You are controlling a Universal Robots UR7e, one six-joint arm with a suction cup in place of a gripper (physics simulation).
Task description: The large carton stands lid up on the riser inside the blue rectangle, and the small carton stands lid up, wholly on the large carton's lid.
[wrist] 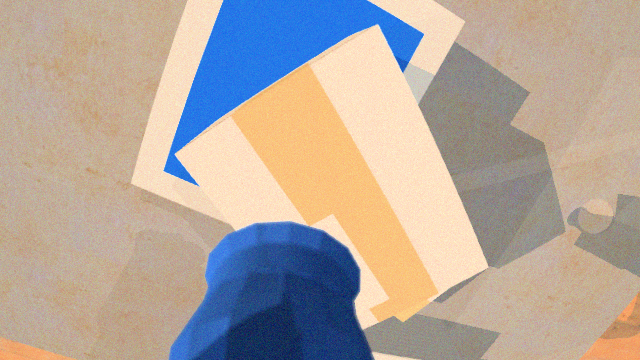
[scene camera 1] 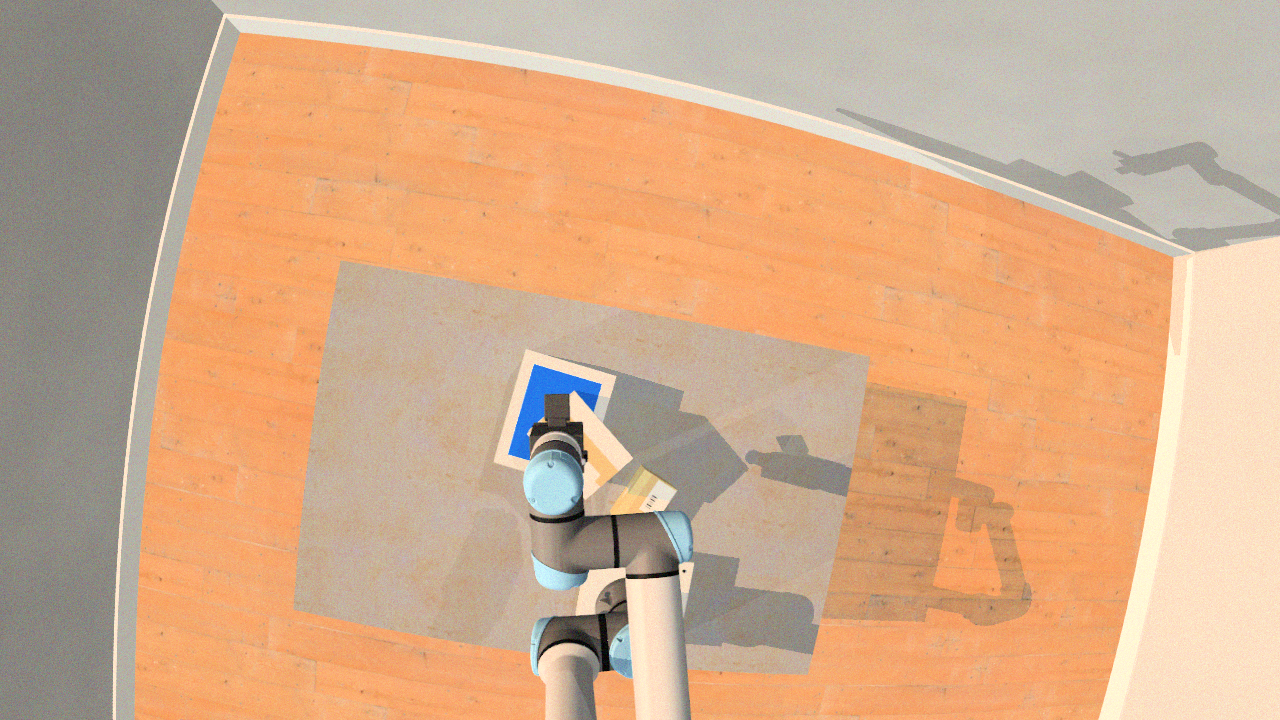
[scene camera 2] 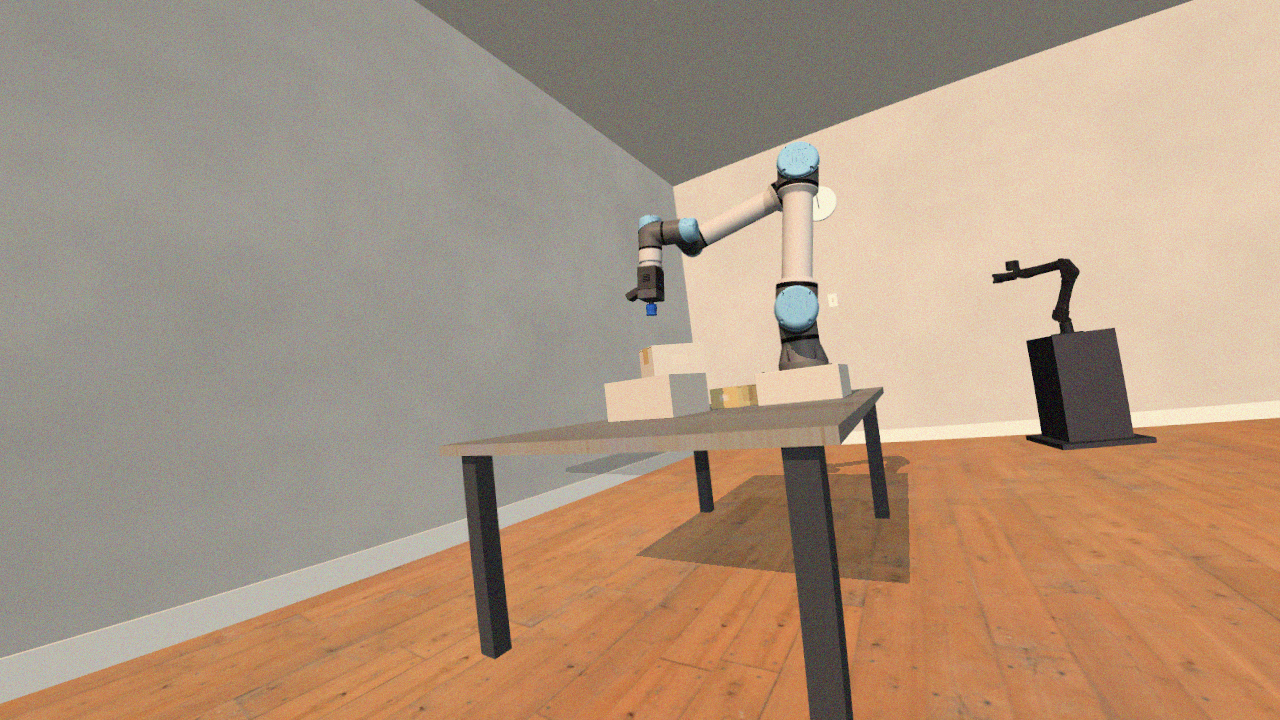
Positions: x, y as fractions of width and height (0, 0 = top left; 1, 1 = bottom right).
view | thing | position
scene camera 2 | small carton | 0.58, 0.55
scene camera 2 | large carton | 0.51, 0.50
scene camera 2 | riser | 0.52, 0.55
